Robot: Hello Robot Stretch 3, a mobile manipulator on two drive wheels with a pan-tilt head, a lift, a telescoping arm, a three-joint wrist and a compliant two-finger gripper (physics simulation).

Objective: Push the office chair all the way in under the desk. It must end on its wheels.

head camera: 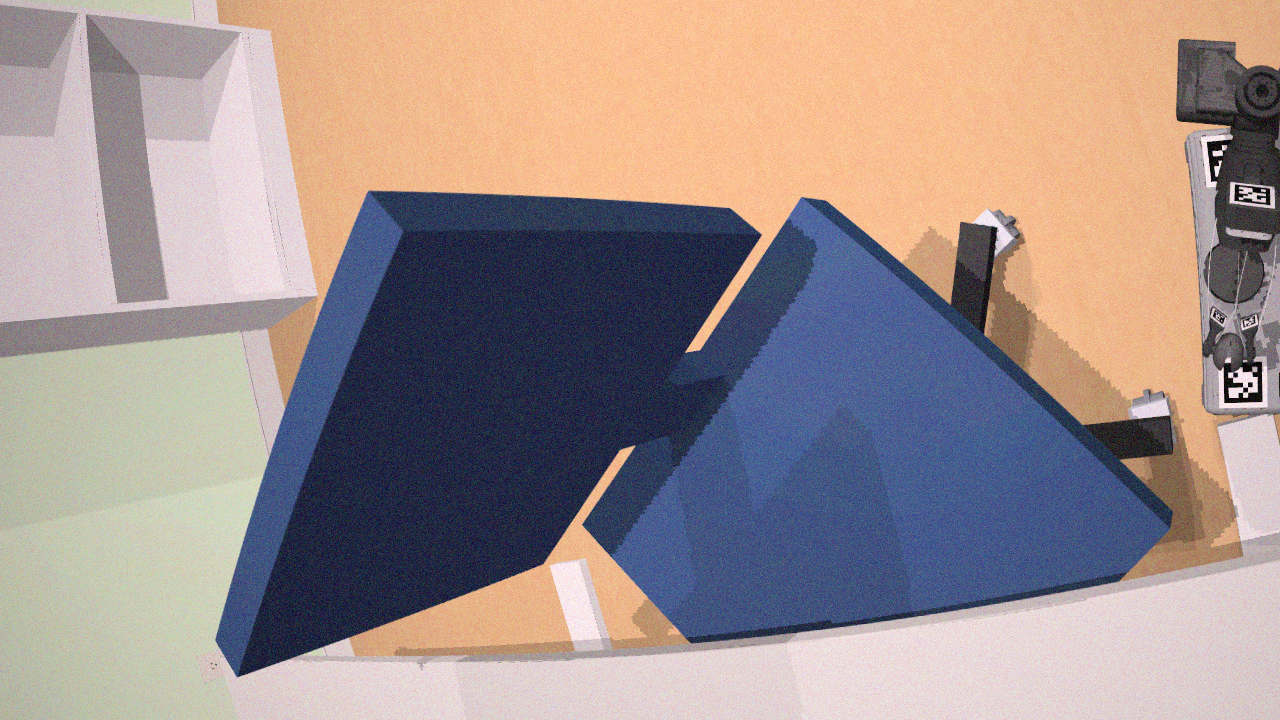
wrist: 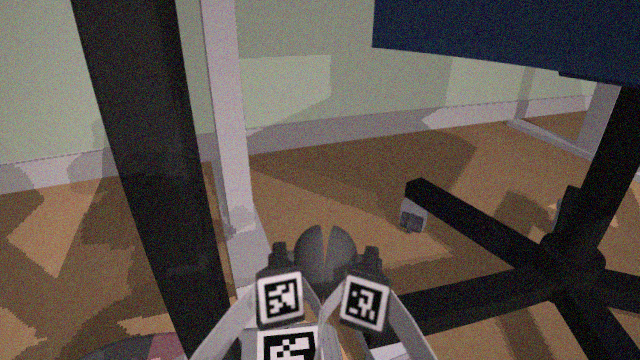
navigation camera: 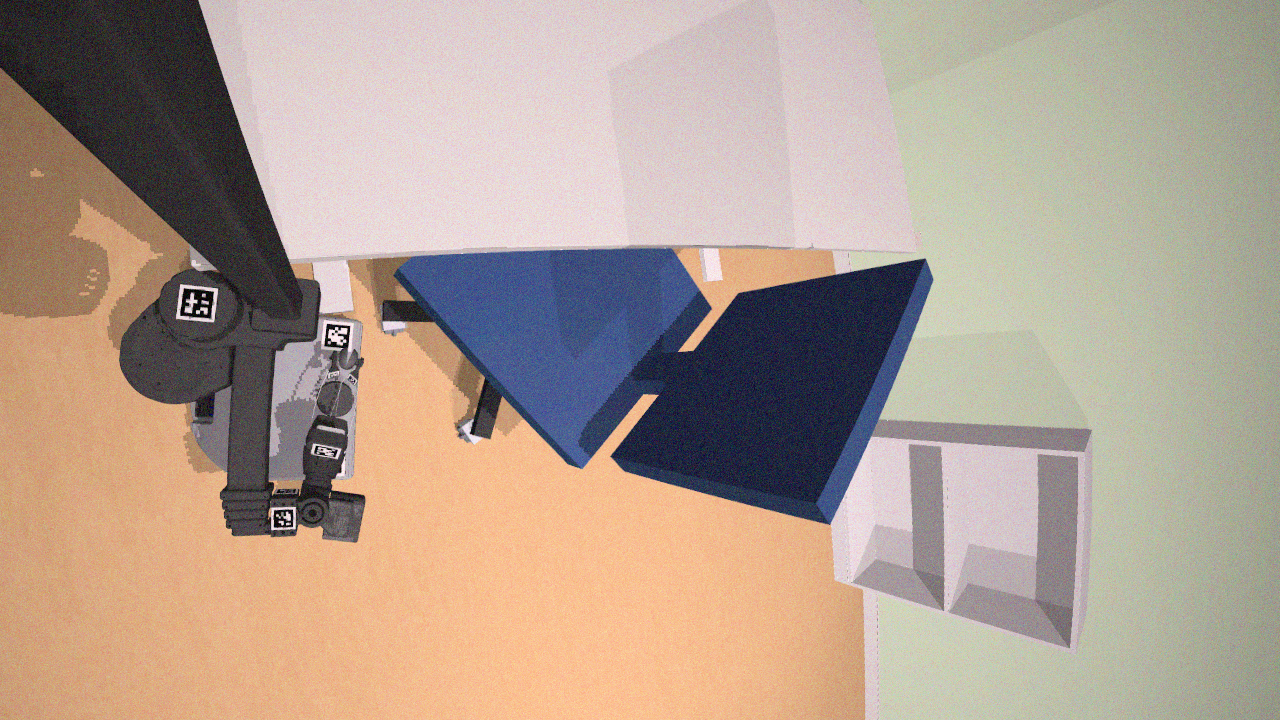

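Observation:
The blue office chair is upright and turned obliquely to the white desk. One side of its seat passes beneath the desk's edge. Its backrest is outside the edge, on the shelf side. In the wrist view, its black star base stands on the floor, with a caster visible. Parts of the base and casters are hidden. My gripper is shut and empty, low over my own base, apart from the chair.
A white shelf unit stands by the green wall beyond the backrest. White desk feet show below the desk's edge, one close to my base. A desk leg stands beyond my gripper. My black mast is left.

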